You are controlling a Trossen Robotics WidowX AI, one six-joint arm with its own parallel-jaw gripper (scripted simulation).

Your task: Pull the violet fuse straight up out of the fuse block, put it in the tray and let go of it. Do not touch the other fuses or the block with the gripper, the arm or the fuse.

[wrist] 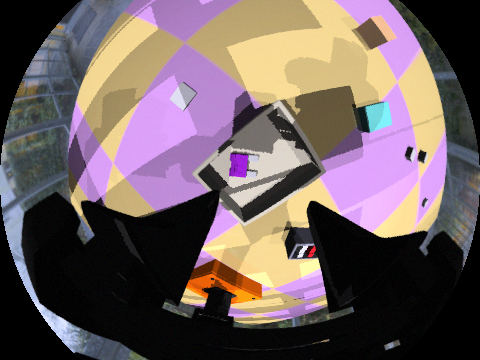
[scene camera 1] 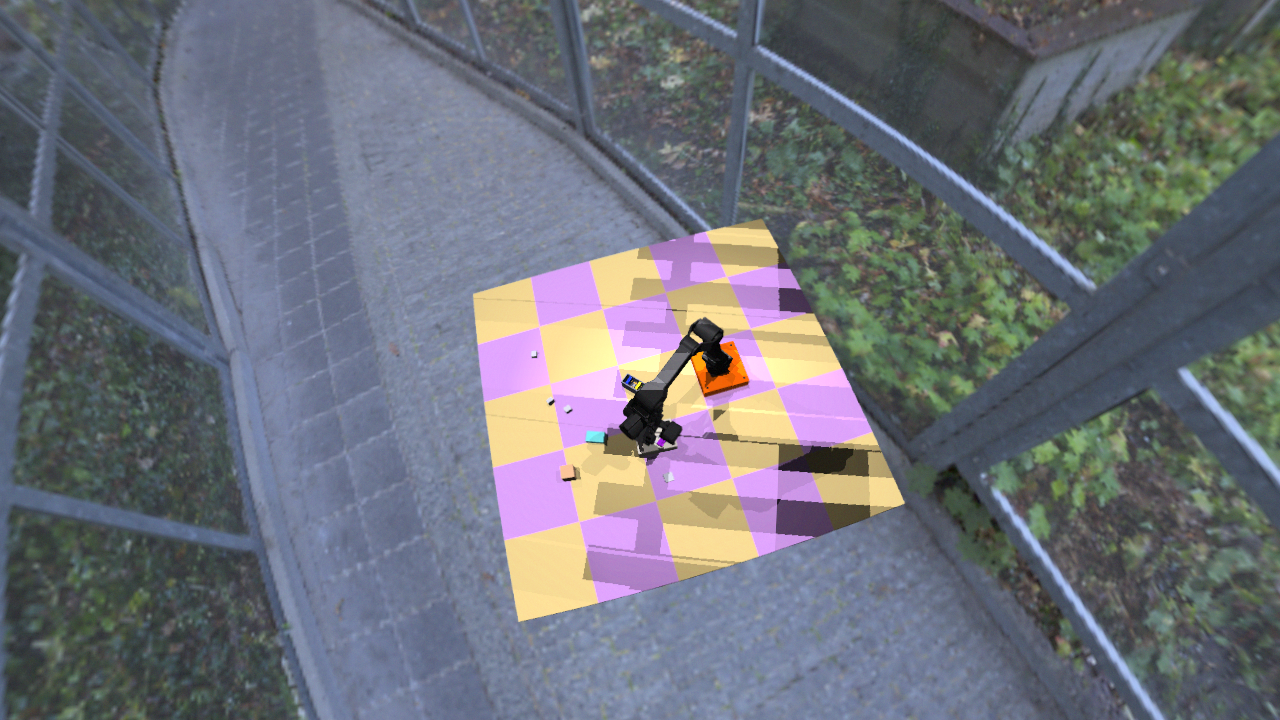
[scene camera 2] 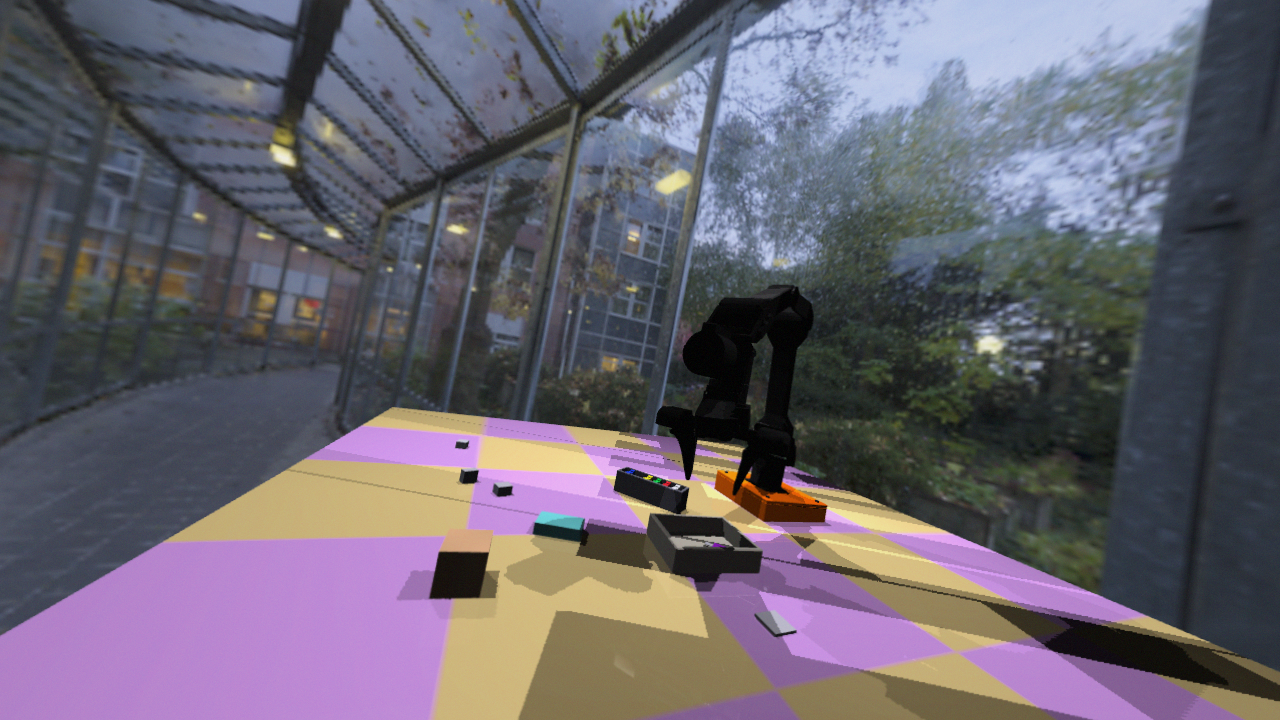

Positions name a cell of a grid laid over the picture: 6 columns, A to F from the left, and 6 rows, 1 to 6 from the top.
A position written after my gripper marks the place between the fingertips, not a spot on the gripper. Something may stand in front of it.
my gripper: wrist D4; scene camera 1 D4; scene camera 2 D5
